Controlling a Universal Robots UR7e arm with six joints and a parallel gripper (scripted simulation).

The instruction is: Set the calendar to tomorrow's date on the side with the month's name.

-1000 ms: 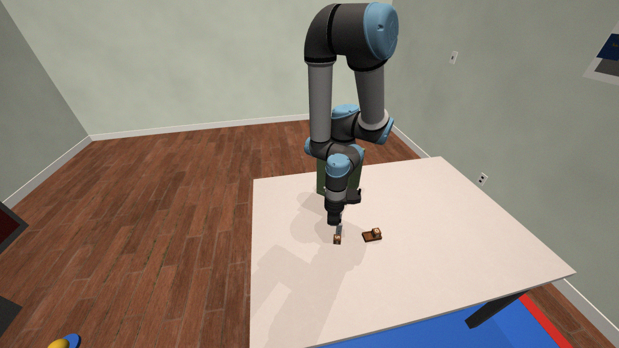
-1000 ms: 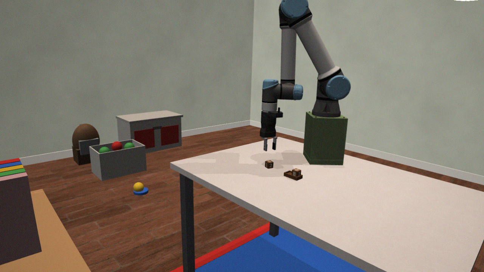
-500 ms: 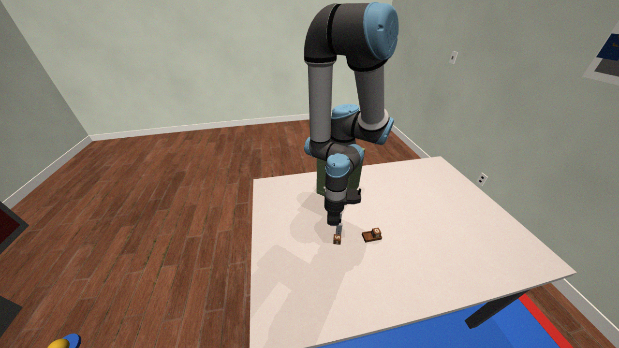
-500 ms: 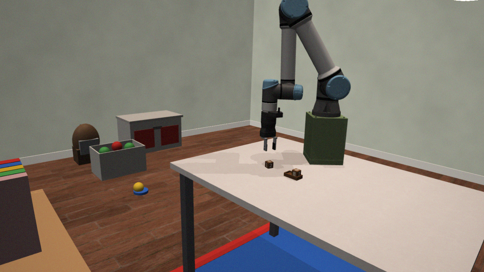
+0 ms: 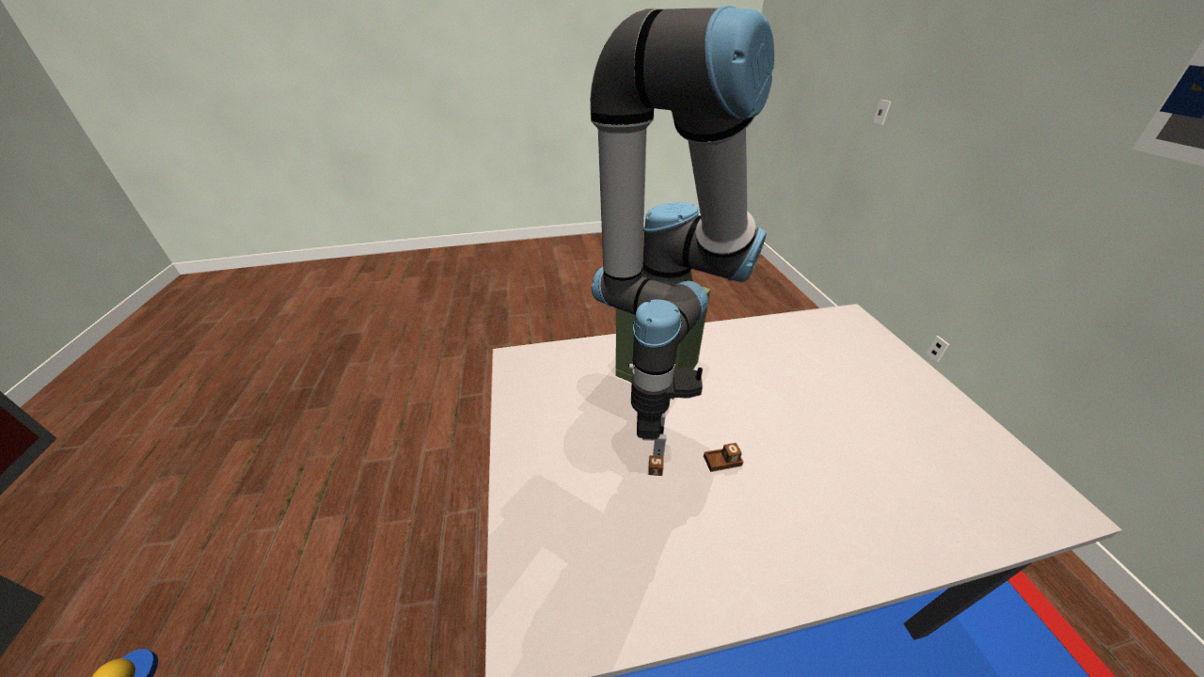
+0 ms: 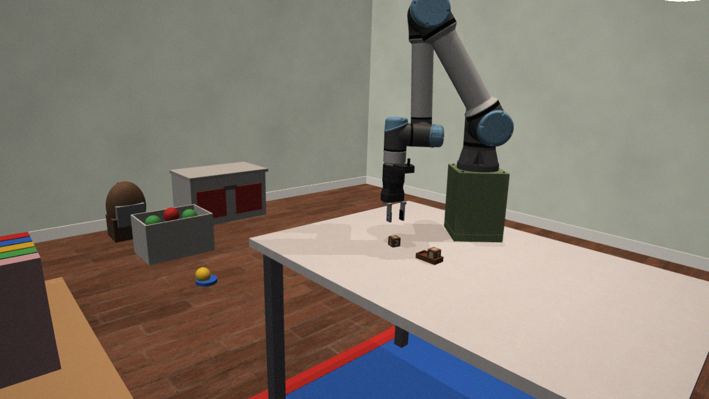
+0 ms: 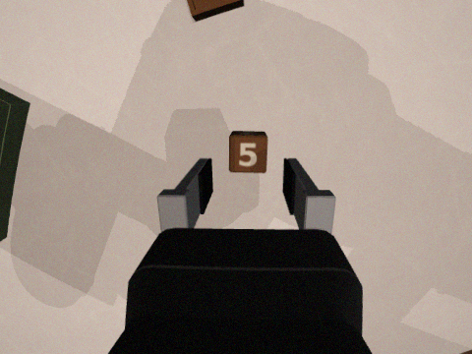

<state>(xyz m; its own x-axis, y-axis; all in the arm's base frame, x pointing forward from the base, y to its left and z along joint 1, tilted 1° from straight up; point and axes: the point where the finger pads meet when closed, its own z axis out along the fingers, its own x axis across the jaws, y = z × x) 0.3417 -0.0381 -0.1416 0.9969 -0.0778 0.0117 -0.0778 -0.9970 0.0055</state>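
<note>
Right now the brown cube is 90 mm below my hand.
</note>
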